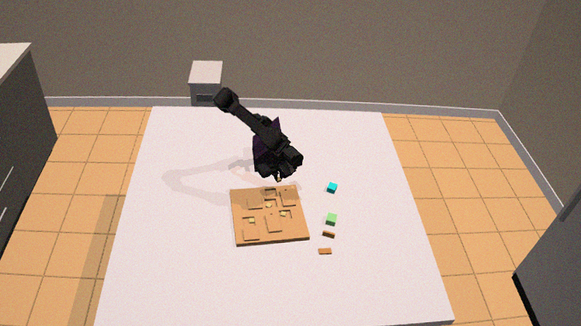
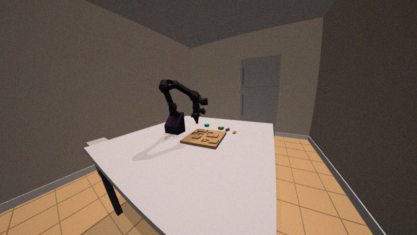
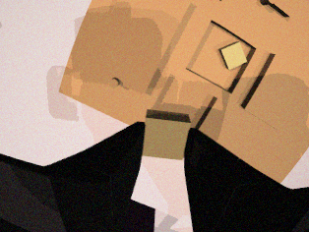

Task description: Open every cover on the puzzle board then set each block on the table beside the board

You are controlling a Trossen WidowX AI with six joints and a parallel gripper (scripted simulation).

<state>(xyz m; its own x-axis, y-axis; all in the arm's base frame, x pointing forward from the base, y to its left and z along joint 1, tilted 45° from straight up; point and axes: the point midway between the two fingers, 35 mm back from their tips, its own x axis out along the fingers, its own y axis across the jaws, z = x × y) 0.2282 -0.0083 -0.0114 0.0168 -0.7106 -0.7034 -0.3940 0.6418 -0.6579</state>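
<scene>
The cyan block is 25 cm to the left of my gripper tip, 10 cm below it and 4 cm behind it. The rest, counted from my gripper tip: dark brown block 22 cm ahead, 19 cm to the left, 10 cm below; green block 22 cm to the left, 15 cm ahead, 10 cm below.
</scene>
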